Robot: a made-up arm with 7 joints. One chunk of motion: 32 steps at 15 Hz.
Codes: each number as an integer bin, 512 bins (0 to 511) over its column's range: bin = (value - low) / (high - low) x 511, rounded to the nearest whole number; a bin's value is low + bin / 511 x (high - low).
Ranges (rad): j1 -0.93..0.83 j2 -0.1..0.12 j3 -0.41..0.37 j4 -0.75..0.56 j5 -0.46..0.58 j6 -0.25..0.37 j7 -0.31..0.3
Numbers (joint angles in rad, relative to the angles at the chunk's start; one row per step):
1: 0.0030 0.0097 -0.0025 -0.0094 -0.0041 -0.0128 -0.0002
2: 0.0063 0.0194 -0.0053 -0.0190 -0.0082 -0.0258 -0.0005
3: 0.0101 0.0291 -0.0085 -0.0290 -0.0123 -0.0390 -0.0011
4: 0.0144 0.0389 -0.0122 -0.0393 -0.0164 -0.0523 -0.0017
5: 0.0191 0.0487 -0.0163 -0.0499 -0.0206 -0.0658 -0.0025
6: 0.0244 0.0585 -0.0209 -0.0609 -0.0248 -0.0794 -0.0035
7: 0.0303 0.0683 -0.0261 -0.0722 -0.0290 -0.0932 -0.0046
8: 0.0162 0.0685 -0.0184 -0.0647 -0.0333 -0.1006 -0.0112
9: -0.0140 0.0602 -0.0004 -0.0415 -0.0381 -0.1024 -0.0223
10: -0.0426 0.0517 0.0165 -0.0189 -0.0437 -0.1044 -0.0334
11: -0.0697 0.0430 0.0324 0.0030 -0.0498 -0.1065 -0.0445
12: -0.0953 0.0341 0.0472 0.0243 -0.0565 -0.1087 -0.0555
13: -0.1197 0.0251 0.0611 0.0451 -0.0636 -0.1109 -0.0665
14: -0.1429 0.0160 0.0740 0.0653 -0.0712 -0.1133 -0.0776
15: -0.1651 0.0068 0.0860 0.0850 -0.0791 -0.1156 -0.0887
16: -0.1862 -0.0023 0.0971 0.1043 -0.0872 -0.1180 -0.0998
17: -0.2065 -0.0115 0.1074 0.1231 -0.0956 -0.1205 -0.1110
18: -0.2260 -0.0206 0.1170 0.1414 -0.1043 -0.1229 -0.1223
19: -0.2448 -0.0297 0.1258 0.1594 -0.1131 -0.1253 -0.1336
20: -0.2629 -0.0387 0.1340 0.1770 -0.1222 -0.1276 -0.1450
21: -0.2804 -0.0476 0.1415 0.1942 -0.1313 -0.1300 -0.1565
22: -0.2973 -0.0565 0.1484 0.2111 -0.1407 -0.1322 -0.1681
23: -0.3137 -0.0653 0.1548 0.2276 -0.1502 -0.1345 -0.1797
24: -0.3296 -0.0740 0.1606 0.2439 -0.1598 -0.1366 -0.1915
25: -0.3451 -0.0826 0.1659 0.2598 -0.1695 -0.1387 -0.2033
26: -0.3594 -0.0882 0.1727 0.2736 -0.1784 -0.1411 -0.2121
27: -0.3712 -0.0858 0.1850 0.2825 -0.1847 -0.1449 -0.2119
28: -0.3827 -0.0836 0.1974 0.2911 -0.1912 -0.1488 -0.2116
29: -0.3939 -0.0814 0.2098 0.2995 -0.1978 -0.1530 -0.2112
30: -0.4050 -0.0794 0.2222 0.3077 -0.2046 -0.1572 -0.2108
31: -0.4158 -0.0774 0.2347 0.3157 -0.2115 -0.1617 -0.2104
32: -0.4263 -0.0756 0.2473 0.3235 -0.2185 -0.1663 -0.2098
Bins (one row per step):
1: 271 255 267 289 224 195 260
2: 272 277 265 285 222 185 259
3: 273 300 263 281 220 174 259
4: 274 323 261 277 218 163 258
5: 276 345 258 273 216 152 258
6: 277 368 255 269 214 141 257
7: 279 391 252 264 212 129 256
8: 275 391 257 267 210 123 250
9: 266 372 268 276 207 122 241
10: 258 352 279 285 205 120 232
11: 250 332 290 294 202 118 222
12: 242 311 300 302 198 116 213
13: 235 291 309 310 195 115 204
14: 229 269 317 318 191 113 195
15: 222 248 325 326 187 111 185
16: 216 227 332 333 183 109 176
17: 210 206 339 341 179 107 167
18: 204 184 345 348 175 105 157
19: 199 163 351 355 170 103 148
20: 194 142 356 362 166 101 138
21: 189 122 361 368 162 99 129
22: 184 101 366 375 157 97 119
23: 179 81 370 381 152 95 109
24: 174 60 374 388 148 93 99
25: 170 40 377 394 143 92 89
26: 166 27 382 399 138 90 82
27: 162 33 390 403 135 87 82
28: 159 38 398 406 132 83 82
29: 156 43 406 409 129 80 83
30: 152 48 414 413 125 76 83
31: 149 52 422 416 122 73 83
32: 146 57 431 419 119 69 84

